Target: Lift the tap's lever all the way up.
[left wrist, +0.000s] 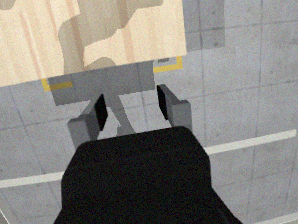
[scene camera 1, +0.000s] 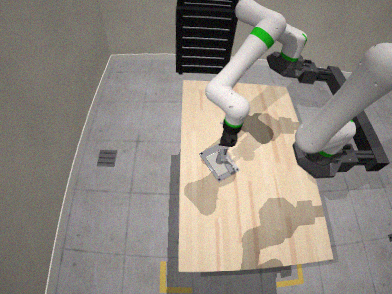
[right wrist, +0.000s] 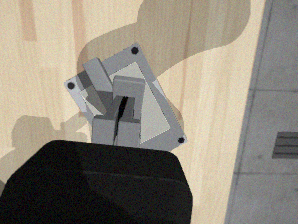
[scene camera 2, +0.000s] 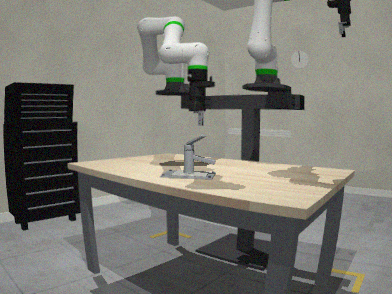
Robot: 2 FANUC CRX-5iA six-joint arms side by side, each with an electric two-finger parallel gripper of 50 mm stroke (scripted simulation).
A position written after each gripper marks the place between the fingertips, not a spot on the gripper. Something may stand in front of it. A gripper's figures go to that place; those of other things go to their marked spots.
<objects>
The right gripper (right wrist: 124, 108): 16 cm from the lens. A base plate (right wrist: 174, 137) is 43 cm from the lens. A grey tap (right wrist: 98, 96) is 40 cm from the lens.
</objects>
